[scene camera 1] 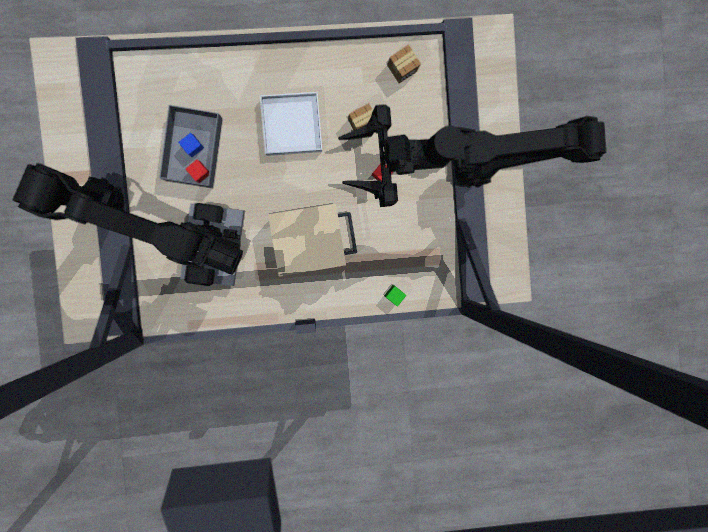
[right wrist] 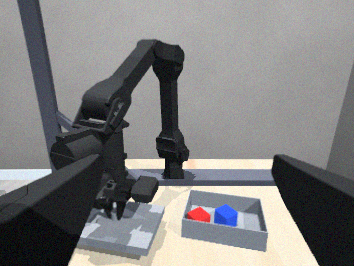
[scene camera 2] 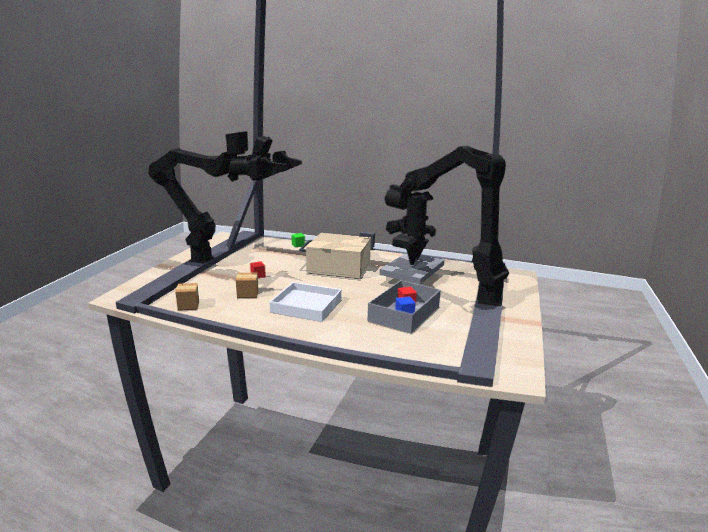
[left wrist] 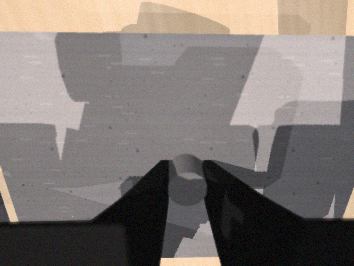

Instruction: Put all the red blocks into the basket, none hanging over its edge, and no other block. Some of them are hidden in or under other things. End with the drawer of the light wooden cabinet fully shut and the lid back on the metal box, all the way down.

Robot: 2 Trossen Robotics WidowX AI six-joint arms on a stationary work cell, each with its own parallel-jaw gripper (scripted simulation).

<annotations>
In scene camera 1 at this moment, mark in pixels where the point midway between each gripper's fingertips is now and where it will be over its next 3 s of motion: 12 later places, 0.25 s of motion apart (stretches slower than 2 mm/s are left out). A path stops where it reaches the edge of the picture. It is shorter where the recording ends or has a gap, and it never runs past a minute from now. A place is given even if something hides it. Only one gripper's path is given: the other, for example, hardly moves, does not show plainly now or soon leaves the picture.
My right gripper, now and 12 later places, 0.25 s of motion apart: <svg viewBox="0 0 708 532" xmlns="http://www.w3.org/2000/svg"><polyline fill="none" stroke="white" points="340,160 340,160 340,161 340,161 339,160 339,159 339,158 338,159 331,153 324,143 324,134 330,127 341,121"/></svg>
</annotations>
